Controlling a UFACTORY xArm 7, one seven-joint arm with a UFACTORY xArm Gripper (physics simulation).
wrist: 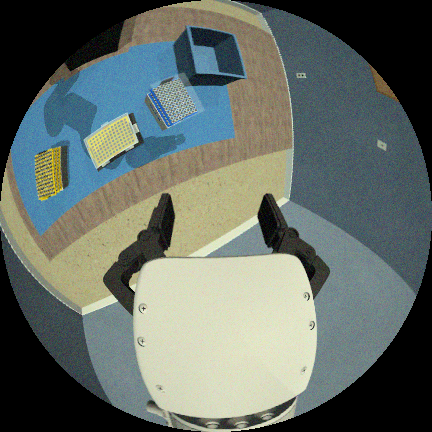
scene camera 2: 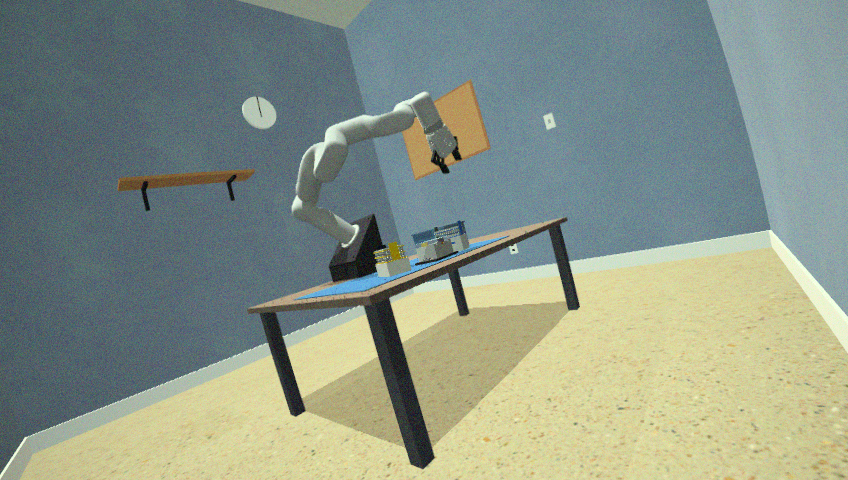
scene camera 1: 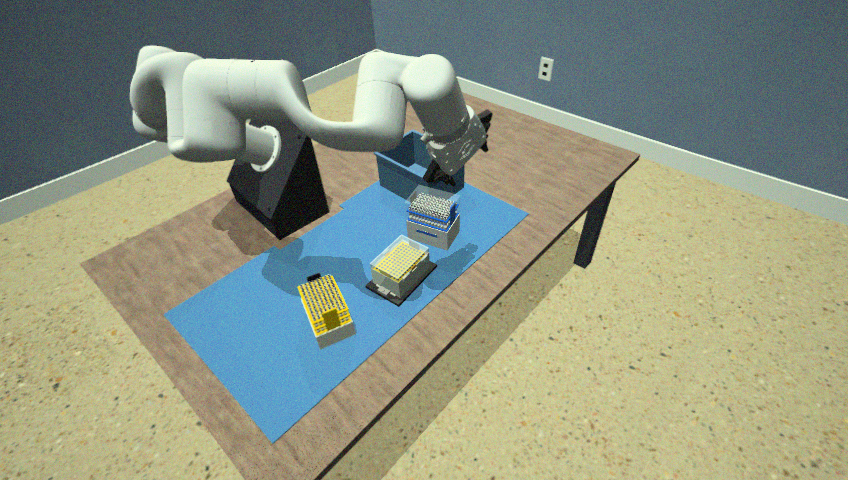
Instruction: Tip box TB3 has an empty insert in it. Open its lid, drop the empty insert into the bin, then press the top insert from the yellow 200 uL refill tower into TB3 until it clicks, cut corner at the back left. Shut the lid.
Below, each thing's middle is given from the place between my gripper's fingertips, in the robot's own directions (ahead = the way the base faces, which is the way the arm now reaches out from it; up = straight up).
My hand is 16 cm past the blue-and-white tip box (scene camera 1: 432, 216), 5 cm to the right of it and 27 cm above it. Also, from my hand: blue bin (scene camera 1: 401, 170) 35 cm behind, 17 cm to the left, 27 cm below.
